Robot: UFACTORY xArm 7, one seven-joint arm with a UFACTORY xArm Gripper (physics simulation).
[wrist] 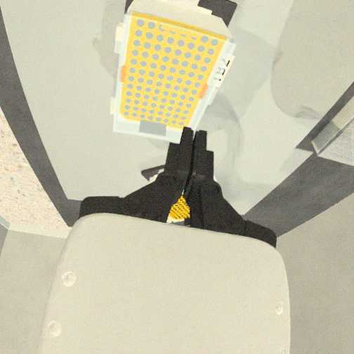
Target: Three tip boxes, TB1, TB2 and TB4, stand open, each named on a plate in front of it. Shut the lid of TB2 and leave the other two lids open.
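Note:
Box TB2 [165, 75] is at the upper middle of the wrist view, with a yellow tip rack full of round holes and its name plate [222, 71] along its right side. A clear lid [172, 136] shows as a pale rim around the rack and appears to lie down over it; whether it is fully shut I cannot tell. My gripper [190, 143] is shut and empty, its fingertips at the lower right corner of the box in the view. Contact is unclear. Another yellow rack [179, 208] shows partly between the finger bases; its name is hidden. TB1 and TB4 cannot be identified.
A pale work surface [70, 100] with dark borders lies under the box. A pale, metallic-looking ledge [337, 131] is at the right edge. A speckled surface [25, 185] is at the left. A dark piece [151, 173] shows left of the fingers.

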